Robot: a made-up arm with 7 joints.
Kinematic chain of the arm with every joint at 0, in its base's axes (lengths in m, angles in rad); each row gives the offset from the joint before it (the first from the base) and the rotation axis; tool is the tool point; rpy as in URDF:
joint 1: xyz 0 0 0.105 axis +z
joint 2: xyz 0 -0.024 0.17 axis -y
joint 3: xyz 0 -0.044 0.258 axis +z
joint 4: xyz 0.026 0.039 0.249 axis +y
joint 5: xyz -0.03 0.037 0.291 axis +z
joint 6: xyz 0 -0.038 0.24 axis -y
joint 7: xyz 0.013 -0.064 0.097 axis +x
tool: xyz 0 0 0 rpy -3.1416 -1.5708 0
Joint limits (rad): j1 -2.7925..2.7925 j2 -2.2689..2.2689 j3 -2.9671..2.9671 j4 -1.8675..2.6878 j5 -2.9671..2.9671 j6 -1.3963..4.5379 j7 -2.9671..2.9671
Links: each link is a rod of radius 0.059 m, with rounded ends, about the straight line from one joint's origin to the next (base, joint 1, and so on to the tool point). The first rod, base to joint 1, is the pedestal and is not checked.
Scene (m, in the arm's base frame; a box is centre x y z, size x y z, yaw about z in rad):
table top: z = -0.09
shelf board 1: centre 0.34 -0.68 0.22 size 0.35 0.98 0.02 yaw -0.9
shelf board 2: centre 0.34 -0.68 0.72 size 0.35 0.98 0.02 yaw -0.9
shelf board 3: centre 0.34 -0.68 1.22 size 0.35 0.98 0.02 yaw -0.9
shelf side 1: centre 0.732 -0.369 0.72 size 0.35 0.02 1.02 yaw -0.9
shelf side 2: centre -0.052 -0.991 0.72 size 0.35 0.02 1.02 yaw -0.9
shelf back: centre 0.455 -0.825 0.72 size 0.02 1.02 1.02 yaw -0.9
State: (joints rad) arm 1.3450 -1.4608 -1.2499 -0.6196 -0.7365 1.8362 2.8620
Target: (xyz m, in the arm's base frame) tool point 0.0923 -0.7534 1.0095
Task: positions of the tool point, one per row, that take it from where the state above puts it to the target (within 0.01 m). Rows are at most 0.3 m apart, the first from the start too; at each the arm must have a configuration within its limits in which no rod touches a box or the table.
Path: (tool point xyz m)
1: -0.1987 0.8082 0.6737
2: -0.2396 0.6721 0.8929
3: -0.2630 0.4749 1.0722
4: -0.2582 0.2323 1.1962
5: -0.2188 -0.0348 1.2540
6: -0.1437 -0.3032 1.2407
7: -0.0369 -0.5494 1.1570
8: 0.0923 -0.7534 1.0095

